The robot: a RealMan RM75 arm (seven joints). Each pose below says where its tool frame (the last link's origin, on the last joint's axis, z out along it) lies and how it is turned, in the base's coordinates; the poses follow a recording.
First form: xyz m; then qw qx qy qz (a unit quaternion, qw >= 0).
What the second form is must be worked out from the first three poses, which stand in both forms.
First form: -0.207, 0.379, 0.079, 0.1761, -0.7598, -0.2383, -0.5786
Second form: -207, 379, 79, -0.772, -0.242, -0.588, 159.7
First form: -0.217, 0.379, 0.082, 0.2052, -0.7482, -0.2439, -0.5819
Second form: -217, 379, 82, -0.764, -0.249, -0.595, 156.3
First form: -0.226, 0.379, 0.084, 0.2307, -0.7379, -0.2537, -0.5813
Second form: -226, 379, 84, -0.758, -0.261, -0.597, 153.3
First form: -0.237, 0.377, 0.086, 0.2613, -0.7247, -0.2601, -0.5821
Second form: -237, 377, 86, -0.751, -0.269, -0.603, 149.7
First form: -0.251, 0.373, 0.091, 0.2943, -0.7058, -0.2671, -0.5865
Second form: -251, 373, 91, -0.738, -0.279, -0.614, 145.8
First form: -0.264, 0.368, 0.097, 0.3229, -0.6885, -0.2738, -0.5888
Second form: -264, 368, 97, -0.727, -0.289, -0.622, 142.3
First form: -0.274, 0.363, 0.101, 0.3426, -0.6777, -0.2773, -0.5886
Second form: -274, 363, 101, -0.721, -0.295, -0.627, 139.9
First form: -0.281, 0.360, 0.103, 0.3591, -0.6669, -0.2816, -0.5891
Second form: -281, 360, 103, -0.715, -0.302, -0.631, 137.9
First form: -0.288, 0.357, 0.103, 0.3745, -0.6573, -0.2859, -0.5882
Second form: -288, 357, 103, -0.709, -0.308, -0.634, 136.0
